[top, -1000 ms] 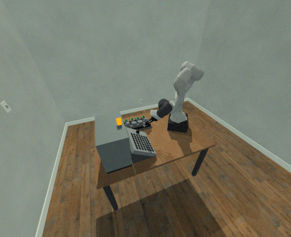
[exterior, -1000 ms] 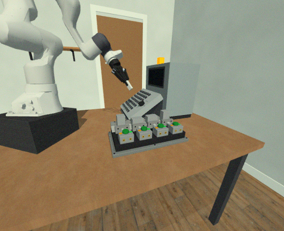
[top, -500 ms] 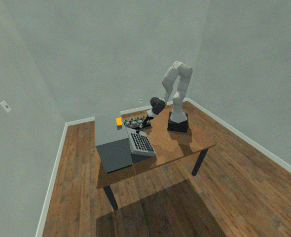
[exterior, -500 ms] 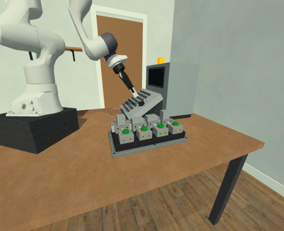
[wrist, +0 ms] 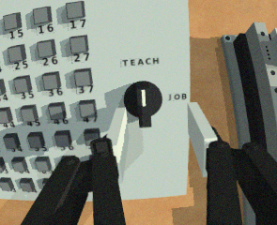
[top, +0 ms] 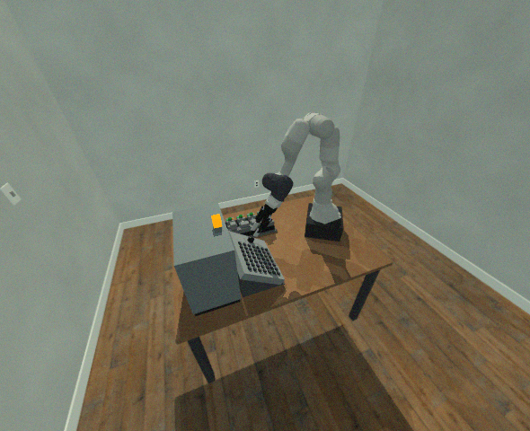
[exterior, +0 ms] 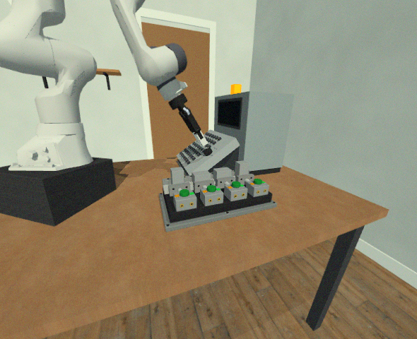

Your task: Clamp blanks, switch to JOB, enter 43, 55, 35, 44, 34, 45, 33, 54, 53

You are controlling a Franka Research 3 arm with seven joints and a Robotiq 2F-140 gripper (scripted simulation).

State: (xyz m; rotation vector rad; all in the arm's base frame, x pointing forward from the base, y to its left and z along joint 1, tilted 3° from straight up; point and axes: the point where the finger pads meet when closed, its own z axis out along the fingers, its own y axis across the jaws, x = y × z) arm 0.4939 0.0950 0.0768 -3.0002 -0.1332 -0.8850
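The selector knob lies 6 cm below my hand, 4 cm ahead of it and 1 cm to the left of it. Also, from my hand: sloped keypad: 13 cm to the left, 11 cm below, 6 cm ahead; then key: 17 cm to the left, 6 cm below, 5 cm ahead.
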